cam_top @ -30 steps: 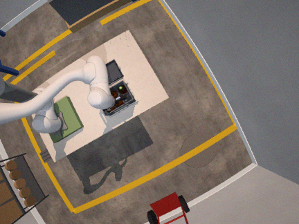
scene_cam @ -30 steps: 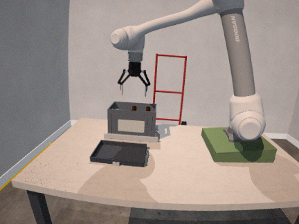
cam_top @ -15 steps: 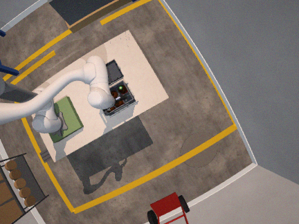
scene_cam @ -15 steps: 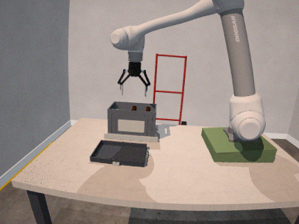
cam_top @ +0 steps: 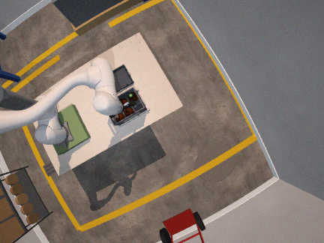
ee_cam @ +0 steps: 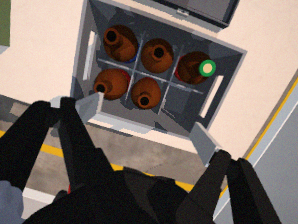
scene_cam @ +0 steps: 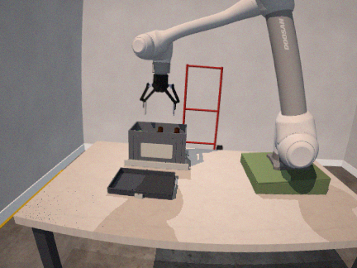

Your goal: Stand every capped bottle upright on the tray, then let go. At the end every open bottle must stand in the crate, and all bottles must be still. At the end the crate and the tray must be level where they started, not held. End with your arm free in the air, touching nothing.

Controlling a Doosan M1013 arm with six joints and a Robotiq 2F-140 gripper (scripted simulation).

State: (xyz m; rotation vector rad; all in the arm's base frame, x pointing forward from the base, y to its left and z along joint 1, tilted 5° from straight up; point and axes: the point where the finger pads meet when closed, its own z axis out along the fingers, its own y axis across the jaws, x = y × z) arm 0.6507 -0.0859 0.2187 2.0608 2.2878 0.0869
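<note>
My hand is 70 mm short of the bottle, 100 mm to the right of it and 150 mm above it. From my hand the other things lie so: dark tray (10 mm behind, 330 mm to the left, 220 mm below); then crate (10 mm behind, 50 mm to the left, 150 mm below).
</note>
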